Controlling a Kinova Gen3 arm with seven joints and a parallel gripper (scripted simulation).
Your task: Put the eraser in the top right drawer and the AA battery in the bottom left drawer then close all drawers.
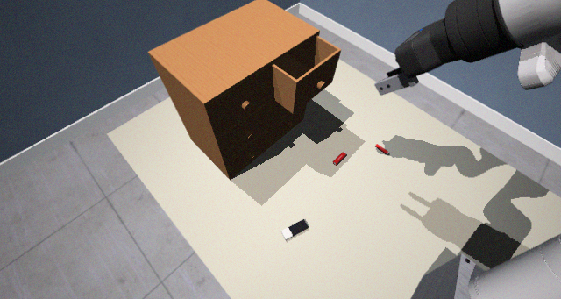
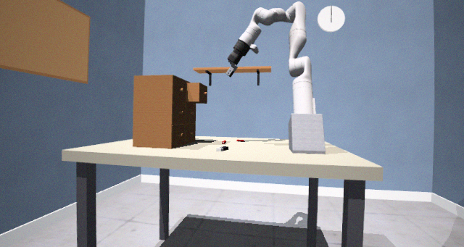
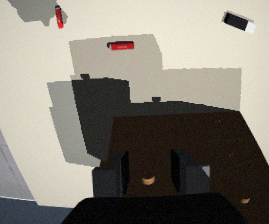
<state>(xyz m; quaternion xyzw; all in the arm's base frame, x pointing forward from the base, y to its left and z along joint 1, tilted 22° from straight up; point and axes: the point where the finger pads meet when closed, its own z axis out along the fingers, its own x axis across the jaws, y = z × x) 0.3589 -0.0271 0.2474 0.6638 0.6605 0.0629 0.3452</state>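
Right now the black-and-white eraser is 20 mm ahead of my hand, 210 mm to the left of it and 370 mm below it.
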